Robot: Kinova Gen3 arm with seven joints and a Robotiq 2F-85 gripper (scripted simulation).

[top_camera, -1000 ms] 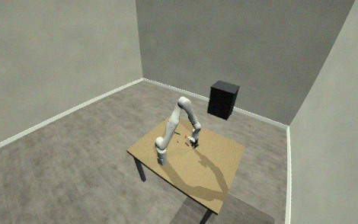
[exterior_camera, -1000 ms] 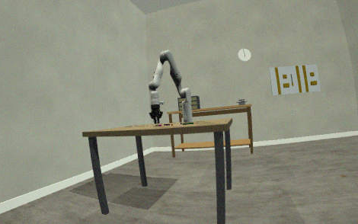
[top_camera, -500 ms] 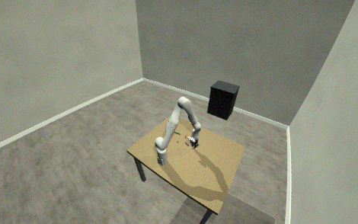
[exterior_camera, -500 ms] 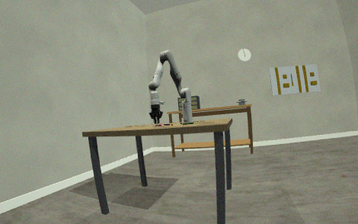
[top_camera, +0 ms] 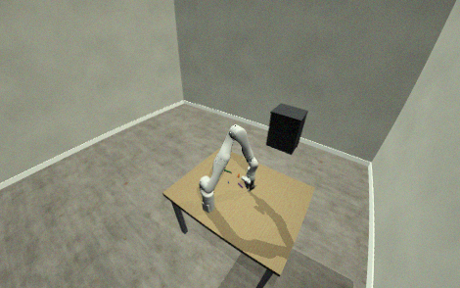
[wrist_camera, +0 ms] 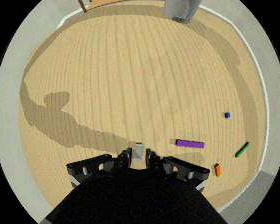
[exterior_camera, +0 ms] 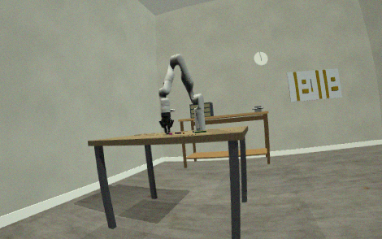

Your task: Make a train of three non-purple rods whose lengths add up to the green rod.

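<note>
Right now my hand is 2 cm above the grey rod. The rest, counted from my hand: orange rod: 12 cm ahead, 16 cm to the left, 2 cm below; purple rod: 1 cm ahead, 9 cm to the left, 2 cm below; magenta rod: 7 cm ahead, 5 cm to the left, 2 cm below.
</note>
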